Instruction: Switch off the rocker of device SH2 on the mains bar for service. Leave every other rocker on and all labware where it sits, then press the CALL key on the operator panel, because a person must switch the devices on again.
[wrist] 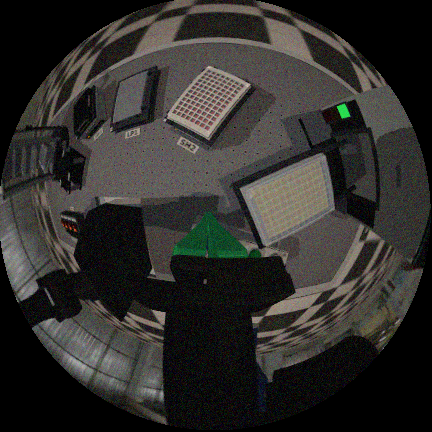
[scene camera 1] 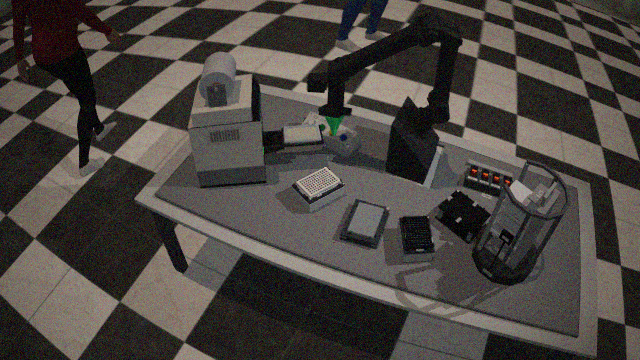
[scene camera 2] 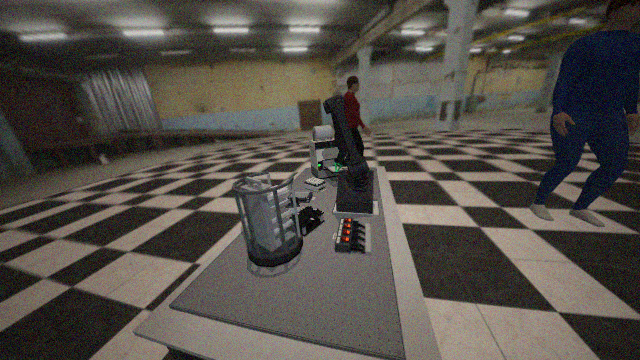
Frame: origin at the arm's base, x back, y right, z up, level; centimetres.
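Seen in the pictures: gripper, fingertip midpoint: (wrist: 207,215) (scene camera 1: 333,135) (scene camera 2: 336,171); arm's base, link origin: (wrist: 101,280) (scene camera 1: 416,122) (scene camera 2: 360,182).
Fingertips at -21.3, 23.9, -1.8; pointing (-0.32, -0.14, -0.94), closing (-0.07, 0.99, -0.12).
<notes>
Offsets run from my fingertips to a thing's middle, as dx, dy, dz. "spot": to the spot under its first point.
My gripper (scene camera 1: 334,133) (scene camera 2: 338,168) (wrist: 207,215) is shut and empty, its green fingers pointing down at the operator panel (scene camera 1: 351,146) (wrist: 278,252). The tips are close to the panel's buttons, beside the blue one @(spot: +7.7, -0.2, -6.3) (scene camera 1: 343,137); contact is not clear. A green button @(spot: +9.1, +10.0, -6.4) (wrist: 255,254) shows beside the fingers, which hide much of the panel in the wrist view. The mains bar (scene camera 1: 487,183) (scene camera 2: 345,247) (wrist: 70,225) has several rockers glowing orange; their labels are unreadable, so I cannot tell which is SH2's. Device SH2 @(-17.1, -3.3, -7.0) (scene camera 1: 319,184) (scene camera 2: 315,183) (wrist: 209,103) carries a white well plate.
A plate @(-3.8, +10.7, -0.9) (scene camera 1: 303,134) (wrist: 290,197) sits at the large grey instrument @(-19.1, +32.0, +9.6) (scene camera 1: 227,150), left of the panel. Device LP1 @(-21.6, -23.1, -10.2) (scene camera 1: 367,220) (wrist: 132,100), a black rack @(-21.4, -40.7, -7.0) (scene camera 1: 416,234), a black device @(-4.3, -53.0, -9.4) (scene camera 1: 463,215) and a round caged rack (scene camera 1: 505,272) (scene camera 2: 274,255) stand on the table. People are beyond it.
</notes>
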